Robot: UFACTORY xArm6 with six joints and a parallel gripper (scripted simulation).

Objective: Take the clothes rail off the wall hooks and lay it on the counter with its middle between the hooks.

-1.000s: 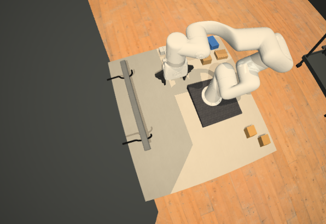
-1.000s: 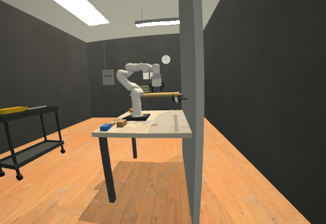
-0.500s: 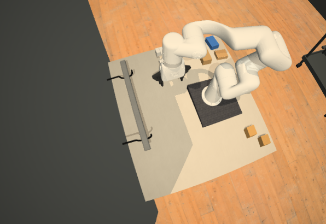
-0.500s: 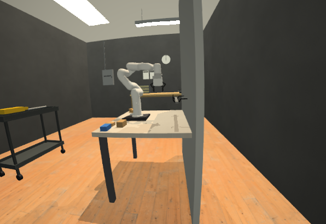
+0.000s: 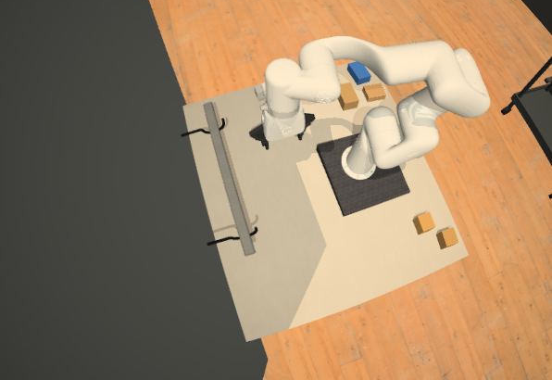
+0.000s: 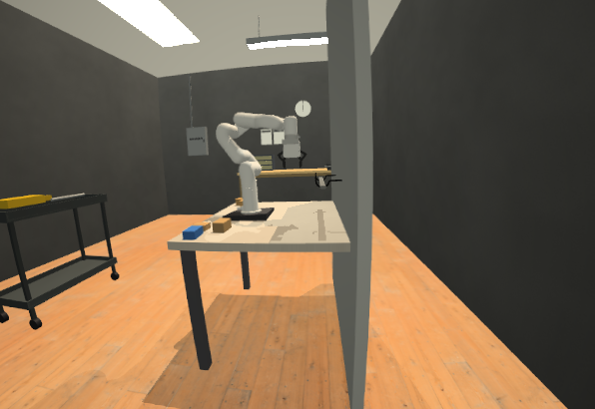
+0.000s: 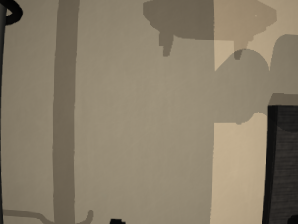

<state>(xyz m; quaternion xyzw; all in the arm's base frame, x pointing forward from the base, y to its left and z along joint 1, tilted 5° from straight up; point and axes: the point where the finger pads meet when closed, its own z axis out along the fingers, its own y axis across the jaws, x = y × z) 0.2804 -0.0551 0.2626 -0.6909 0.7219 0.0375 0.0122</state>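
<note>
Now: the clothes rail 170 mm ahead of my hand, 100 mm below it and 10 mm to the right of it. From my hand the other things lie so: wall panel 290 mm ahead, 120 mm above, 10 mm to the left; then blue block 470 mm behind, 330 mm to the right, 280 mm below.
</note>
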